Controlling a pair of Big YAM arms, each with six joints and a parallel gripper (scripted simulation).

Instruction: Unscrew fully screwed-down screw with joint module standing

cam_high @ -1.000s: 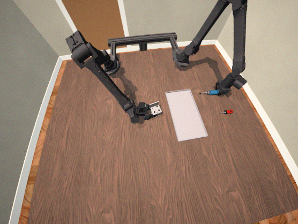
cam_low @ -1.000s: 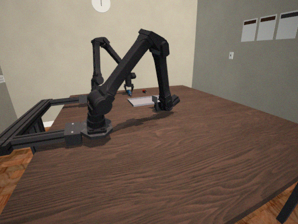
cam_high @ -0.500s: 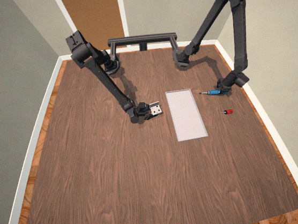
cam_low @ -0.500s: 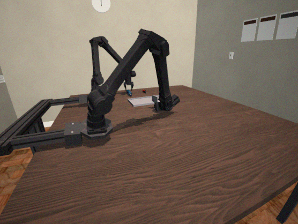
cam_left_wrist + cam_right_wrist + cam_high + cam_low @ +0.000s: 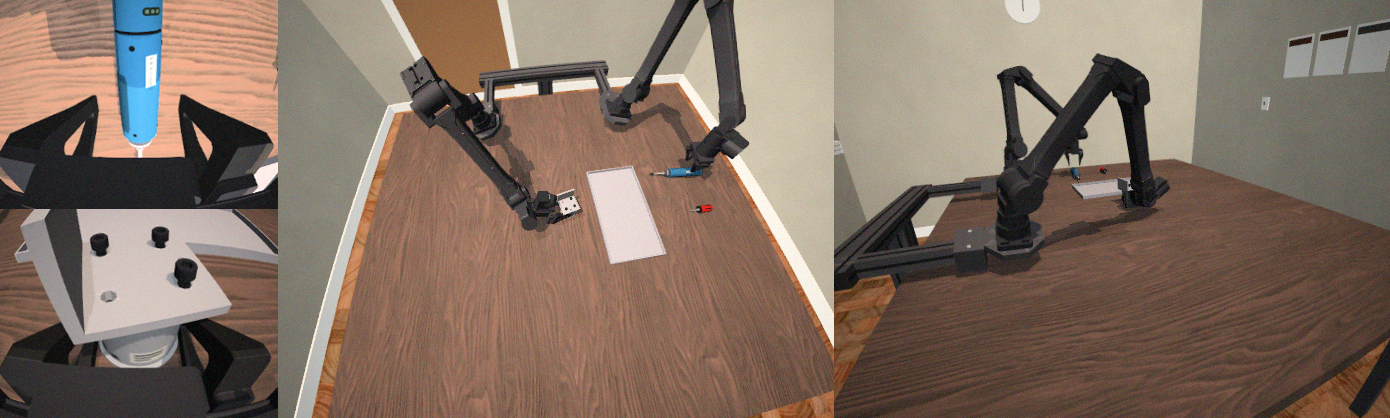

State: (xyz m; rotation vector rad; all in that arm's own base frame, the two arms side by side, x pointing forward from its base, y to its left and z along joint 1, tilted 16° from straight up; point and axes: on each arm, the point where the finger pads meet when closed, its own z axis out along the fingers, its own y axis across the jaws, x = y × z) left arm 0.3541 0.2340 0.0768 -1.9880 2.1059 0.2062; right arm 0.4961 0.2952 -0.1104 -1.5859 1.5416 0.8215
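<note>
The joint module body is 10 mm above my right hand. The rest, counted from my right hand: bracket 50 mm above; flat tray 30 mm ahead, 230 mm to the left, 20 mm below; small red-handled screwdriver 70 mm ahead, 570 mm to the left, 10 mm below.
</note>
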